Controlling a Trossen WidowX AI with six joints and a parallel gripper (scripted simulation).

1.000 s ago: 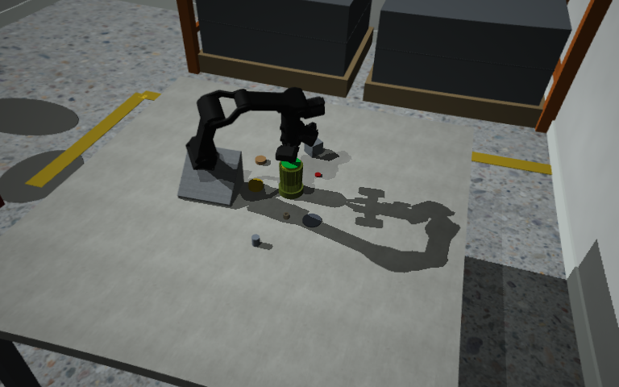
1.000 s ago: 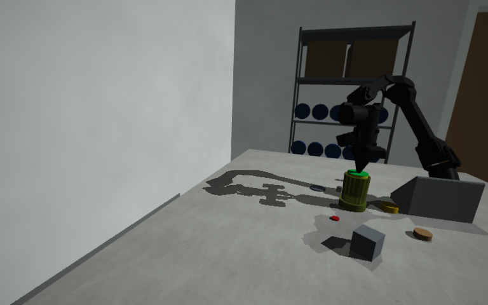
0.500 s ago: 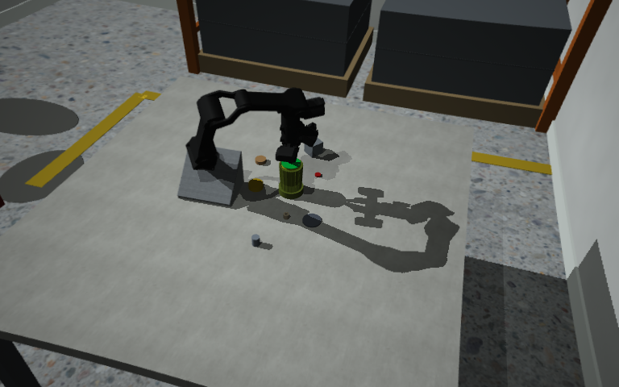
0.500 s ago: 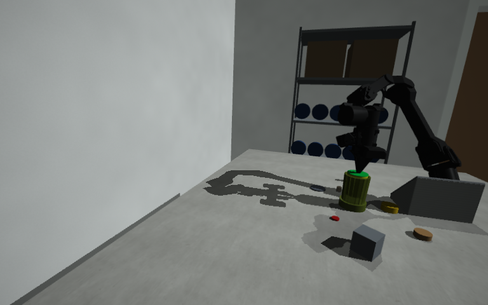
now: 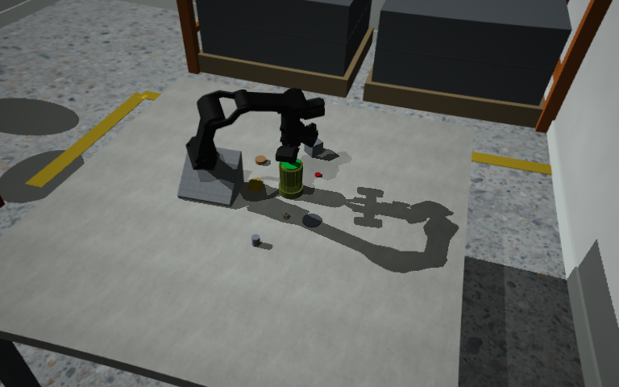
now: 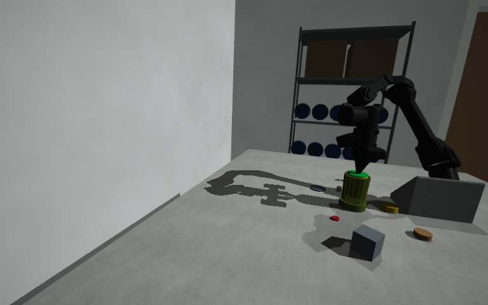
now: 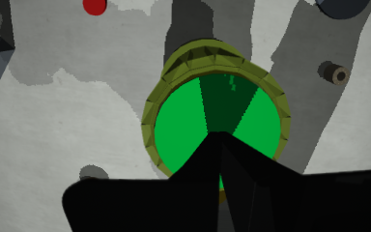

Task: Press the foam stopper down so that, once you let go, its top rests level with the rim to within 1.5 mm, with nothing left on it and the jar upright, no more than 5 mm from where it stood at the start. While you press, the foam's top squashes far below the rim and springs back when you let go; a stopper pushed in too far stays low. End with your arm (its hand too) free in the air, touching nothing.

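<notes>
Now: hand 50 mm above the green foam stopper. The rest, counted from my hand: yellow ring: 140 mm below, 120 mm behind, 10 mm to the right; then tiny brown piece: 150 mm below, 130 mm to the right, 20 mm ahead; then red disc: 150 mm below, 110 mm to the left, 70 mm ahead.
</notes>
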